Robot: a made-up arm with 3 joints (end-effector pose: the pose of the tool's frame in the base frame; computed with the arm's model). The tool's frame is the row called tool. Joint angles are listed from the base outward.
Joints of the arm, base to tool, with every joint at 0 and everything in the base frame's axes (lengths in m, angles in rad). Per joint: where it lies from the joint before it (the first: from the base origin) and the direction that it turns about. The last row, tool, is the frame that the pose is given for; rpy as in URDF.
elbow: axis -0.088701 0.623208 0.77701 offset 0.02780 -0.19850 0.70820
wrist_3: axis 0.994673 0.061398 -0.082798 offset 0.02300 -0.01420 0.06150
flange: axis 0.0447 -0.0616 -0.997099 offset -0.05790 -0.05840 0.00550
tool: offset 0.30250 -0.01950 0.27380 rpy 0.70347 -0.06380 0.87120
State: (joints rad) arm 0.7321 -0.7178 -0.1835
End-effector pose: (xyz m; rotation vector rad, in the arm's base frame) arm 0.2412 0.1233 0.8680 -0.0485 1.1205 1.4440
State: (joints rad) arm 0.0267 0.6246 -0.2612
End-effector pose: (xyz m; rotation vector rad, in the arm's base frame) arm 0.3077 -0.3715 0.9783 1.2397 0.0535 1.1591
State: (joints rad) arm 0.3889 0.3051 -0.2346
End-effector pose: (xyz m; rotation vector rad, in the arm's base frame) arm 0.3837 -0.1983 0.9501 1.0382 0.5697 1.2578
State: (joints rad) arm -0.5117 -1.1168 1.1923
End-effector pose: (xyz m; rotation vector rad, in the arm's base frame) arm -0.0778 -0.1156 1.1977 -0.4071 -0.6073 -0.4367
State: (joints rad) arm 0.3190 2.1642 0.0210
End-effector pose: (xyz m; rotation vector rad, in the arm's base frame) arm 0.2521 -0.3423 0.4631 2.7896 -0.3986 0.3817
